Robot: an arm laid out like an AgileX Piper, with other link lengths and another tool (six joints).
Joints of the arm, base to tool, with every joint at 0 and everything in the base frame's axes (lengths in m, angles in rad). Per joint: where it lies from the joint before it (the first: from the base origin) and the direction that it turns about. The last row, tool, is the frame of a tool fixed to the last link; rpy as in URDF.
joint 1: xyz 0 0 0.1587 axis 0 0 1
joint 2: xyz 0 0 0 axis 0 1 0
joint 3: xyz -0.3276 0 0.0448 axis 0 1 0
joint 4: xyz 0.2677 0 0.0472 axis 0.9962 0 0.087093
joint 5: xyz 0 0 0 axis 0 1 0
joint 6: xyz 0.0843 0 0.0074 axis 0.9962 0 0.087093
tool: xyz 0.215 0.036 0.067 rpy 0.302 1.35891 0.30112
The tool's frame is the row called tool.
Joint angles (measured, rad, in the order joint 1, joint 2, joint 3, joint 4, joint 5, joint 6), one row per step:
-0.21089, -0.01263, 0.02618, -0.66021, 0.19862, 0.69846
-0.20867, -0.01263, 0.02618, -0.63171, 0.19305, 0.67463
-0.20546, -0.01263, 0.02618, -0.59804, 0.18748, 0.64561
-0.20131, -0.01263, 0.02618, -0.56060, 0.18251, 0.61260
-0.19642, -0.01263, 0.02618, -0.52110, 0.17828, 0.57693
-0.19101, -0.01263, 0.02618, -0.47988, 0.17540, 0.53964
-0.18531, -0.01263, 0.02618, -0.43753, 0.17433, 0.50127
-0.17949, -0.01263, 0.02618, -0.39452, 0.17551, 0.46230
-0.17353, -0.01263, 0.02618, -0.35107, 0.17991, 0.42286
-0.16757, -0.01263, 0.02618, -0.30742, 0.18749, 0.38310
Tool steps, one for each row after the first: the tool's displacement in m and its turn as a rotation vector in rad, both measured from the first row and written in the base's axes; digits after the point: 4 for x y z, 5 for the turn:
0.0006, 0.0027, 0.0005, 0.00415, -0.00258, 0.00963
0.0012, 0.0058, 0.0009, 0.00836, -0.00487, 0.02090
0.0018, 0.0092, 0.0012, 0.01252, -0.00657, 0.03319
0.0025, 0.0127, 0.0013, 0.01624, -0.00763, 0.04604
0.0031, 0.0162, 0.0012, 0.02030, -0.00778, 0.05889
0.0037, 0.0196, 0.0006, 0.02476, -0.00658, 0.07134
0.0042, 0.0228, -0.0006, 0.02973, -0.00361, 0.08316
0.0047, 0.0257, -0.0026, 0.03535, 0.00211, 0.09424
0.0053, 0.0286, -0.0054, 0.04152, 0.01069, 0.10480

